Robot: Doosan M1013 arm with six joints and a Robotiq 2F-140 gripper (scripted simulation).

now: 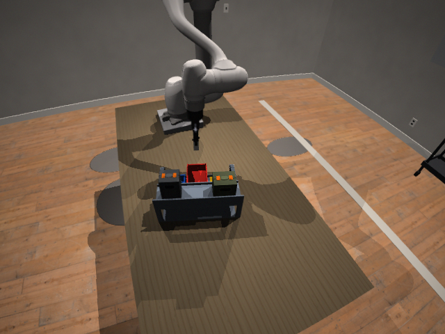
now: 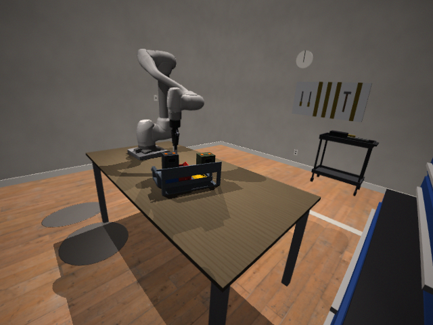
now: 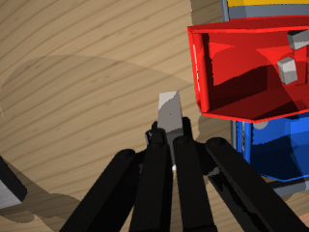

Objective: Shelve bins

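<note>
The red bin lies 110 mm below my hand, 100 mm ahead of it and 50 mm to the right of it. Round my hand: green toolbox 290 mm ahead, 20 mm below, 10 mm to the right; then dark box 220 mm to the right, 190 mm ahead; then blue bin 180 mm to the right, 120 mm below, 110 mm ahead.
</note>
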